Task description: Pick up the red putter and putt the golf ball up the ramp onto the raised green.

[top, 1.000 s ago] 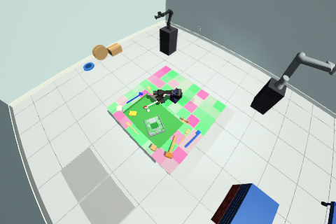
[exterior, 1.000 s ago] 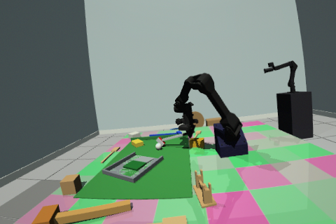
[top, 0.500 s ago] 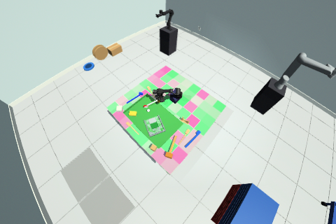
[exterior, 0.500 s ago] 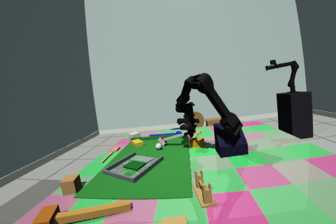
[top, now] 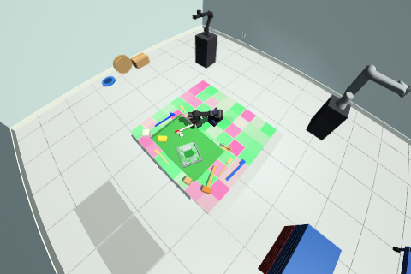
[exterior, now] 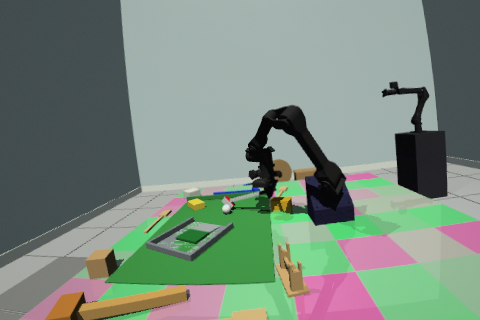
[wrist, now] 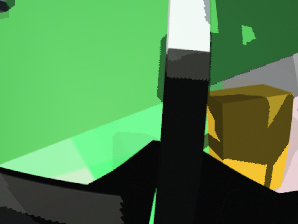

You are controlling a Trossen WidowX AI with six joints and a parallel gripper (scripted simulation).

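My gripper tip is now 11 cm short of the red putter and 5 cm to the left of it. Also, from my gripper tip: orange-yellow block: 6 cm to the right, 5 cm below, 5 cm behind; dark green mat: 25 cm ahead, 7 cm to the left, 7 cm below; white golf ball: 21 cm ahead, 5 cm below, 4 cm to the right.
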